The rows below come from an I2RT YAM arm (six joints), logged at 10 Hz.
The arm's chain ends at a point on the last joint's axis. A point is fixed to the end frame.
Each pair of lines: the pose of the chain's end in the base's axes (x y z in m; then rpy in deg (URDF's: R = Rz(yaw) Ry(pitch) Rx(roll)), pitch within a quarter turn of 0, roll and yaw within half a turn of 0), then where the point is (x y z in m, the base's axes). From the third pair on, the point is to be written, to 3 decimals.
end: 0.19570, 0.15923, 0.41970, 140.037, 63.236, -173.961
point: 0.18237 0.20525 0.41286
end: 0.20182, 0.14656, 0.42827, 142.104, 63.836, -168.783
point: 0.18594 0.19163 0.42059
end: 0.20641, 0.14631, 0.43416, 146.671, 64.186, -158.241
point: 0.186 0.189 0.425
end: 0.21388, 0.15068, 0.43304, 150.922, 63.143, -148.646
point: 0.189 0.191 0.422
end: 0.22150, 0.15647, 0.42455, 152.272, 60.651, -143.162
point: 0.193 0.194 0.413
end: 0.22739, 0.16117, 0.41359, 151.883, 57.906, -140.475
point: 0.197 0.197 0.402
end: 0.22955, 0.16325, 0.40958, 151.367, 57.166, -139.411
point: 0.198 0.198 0.399
